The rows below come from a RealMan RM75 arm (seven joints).
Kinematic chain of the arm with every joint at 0, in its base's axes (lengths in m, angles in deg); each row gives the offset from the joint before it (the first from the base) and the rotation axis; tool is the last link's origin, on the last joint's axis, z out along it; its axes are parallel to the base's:
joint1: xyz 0 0 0.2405 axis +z
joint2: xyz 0 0 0 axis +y
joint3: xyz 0 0 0.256 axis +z
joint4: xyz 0 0 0 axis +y
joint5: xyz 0 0 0.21 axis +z
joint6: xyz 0 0 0 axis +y
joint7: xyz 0 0 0.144 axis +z
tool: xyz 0 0 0
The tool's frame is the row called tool.
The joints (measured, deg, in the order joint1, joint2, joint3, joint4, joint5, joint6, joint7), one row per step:
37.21 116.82 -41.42 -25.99 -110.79 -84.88 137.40
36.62 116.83 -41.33 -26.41 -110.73 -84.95 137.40
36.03 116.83 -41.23 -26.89 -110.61 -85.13 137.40
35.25 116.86 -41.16 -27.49 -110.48 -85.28 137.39
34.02 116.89 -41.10 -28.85 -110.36 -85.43 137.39
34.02 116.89 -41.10 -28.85 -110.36 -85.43 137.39
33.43 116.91 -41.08 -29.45 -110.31 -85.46 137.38
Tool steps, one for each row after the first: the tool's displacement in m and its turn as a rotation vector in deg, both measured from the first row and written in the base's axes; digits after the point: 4 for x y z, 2 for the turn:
0.0029 -0.0015 0.0015 0.34 -0.03 -0.35
0.0055 -0.0029 0.0033 0.69 0.01 -0.62
0.0091 -0.0050 0.0053 1.12 -0.01 -1.00
0.0144 -0.0075 0.0095 2.04 -0.39 -1.38
0.0144 -0.0075 0.0095 2.04 -0.39 -1.38
0.0171 -0.0088 0.0113 2.46 -0.59 -1.61

